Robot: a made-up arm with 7 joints.
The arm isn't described. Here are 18 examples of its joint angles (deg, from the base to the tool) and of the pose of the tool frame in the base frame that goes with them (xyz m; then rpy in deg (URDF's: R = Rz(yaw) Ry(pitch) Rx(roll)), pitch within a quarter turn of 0, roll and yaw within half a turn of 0).
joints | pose
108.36 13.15 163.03 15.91 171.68 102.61 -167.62 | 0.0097 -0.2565 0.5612 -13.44 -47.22 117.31
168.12 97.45 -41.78 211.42 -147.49 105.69 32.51 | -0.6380 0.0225 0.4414 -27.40 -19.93 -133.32
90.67 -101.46 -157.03 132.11 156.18 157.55 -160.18 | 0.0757 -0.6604 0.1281 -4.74 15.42 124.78
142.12 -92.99 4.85 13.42 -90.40 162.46 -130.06 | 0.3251 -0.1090 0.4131 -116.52 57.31 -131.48
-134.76 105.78 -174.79 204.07 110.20 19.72 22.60 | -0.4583 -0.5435 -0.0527 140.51 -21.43 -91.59
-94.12 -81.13 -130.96 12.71 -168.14 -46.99 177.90 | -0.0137 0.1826 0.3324 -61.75 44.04 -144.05
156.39 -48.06 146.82 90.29 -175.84 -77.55 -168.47 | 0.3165 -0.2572 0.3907 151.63 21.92 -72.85
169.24 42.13 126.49 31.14 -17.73 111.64 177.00 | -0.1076 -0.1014 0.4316 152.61 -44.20 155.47
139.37 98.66 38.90 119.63 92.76 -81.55 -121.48 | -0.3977 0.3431 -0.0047 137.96 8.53 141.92
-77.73 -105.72 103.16 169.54 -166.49 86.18 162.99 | -0.2091 0.7554 0.1045 68.89 -3.51 -98.55
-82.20 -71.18 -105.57 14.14 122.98 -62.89 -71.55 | -0.0704 0.2672 0.2324 163.59 36.56 130.39
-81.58 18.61 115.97 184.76 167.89 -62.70 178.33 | 0.1512 -0.1639 0.9159 -28.34 -50.18 -135.41
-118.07 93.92 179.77 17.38 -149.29 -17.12 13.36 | -0.1178 -0.0864 0.3682 80.48 47.41 153.58
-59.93 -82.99 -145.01 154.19 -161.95 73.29 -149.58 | -0.4360 0.7051 0.3056 -61.54 3.10 -15.08
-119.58 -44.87 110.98 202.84 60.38 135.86 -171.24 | 0.2152 0.4996 0.6628 -159.85 10.42 -117.97
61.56 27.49 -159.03 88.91 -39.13 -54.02 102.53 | 0.2055 -0.0167 0.9321 -12.64 -42.38 165.85
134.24 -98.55 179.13 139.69 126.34 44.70 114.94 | 0.5184 -0.5175 -0.0746 105.83 8.74 82.59
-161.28 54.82 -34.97 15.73 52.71 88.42 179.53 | -0.1764 -0.0681 0.2343 -98.28 -47.67 -145.60
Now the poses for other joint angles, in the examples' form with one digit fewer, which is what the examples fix.
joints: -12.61 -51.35 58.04 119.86 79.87 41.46 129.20
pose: -0.342 0.390 0.852 -87.2 51.5 8.5
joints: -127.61 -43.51 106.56 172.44 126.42 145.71 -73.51
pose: 0.238 0.465 0.692 -173.6 -38.8 161.5
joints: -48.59 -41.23 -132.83 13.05 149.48 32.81 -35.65
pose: -0.189 0.029 0.266 165.6 44.4 45.2
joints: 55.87 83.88 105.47 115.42 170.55 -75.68 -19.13
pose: 0.049 0.493 0.374 94.7 37.2 -72.2
